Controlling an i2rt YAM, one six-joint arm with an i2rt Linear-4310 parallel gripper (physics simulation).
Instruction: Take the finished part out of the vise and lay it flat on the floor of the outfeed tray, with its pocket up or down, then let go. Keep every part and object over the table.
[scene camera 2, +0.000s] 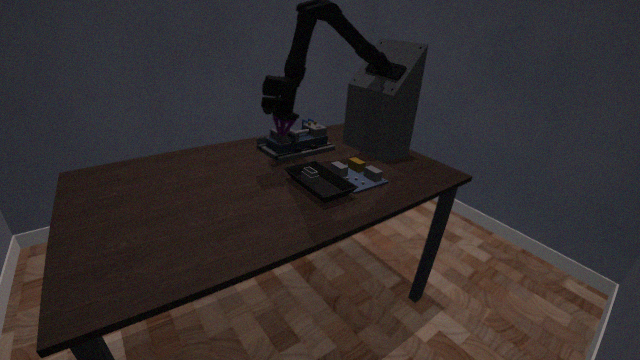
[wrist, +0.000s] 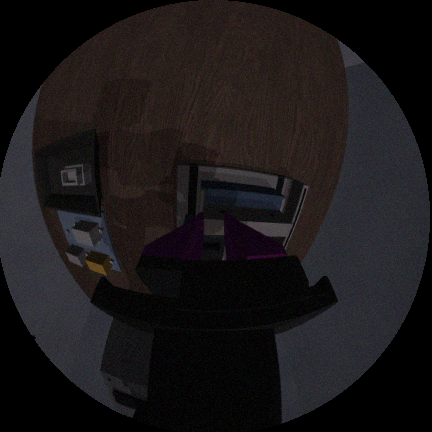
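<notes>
The vise, with blue sides on a pale base, stands near the table's back edge. My gripper points down over its left part in the scene view. The purple fingers are drawn close together with a narrow gap, and I see no part held between them. The finished part cannot be made out clearly in the dim light; the fingers cover some of the vise. The black outfeed tray lies in front of the vise in the scene view. A pale part with a pocket sits inside it.
A blue plate beside the tray bears two grey blocks and a yellow block. The arm's grey pedestal stands at the back right. The table's back edge runs behind the vise.
</notes>
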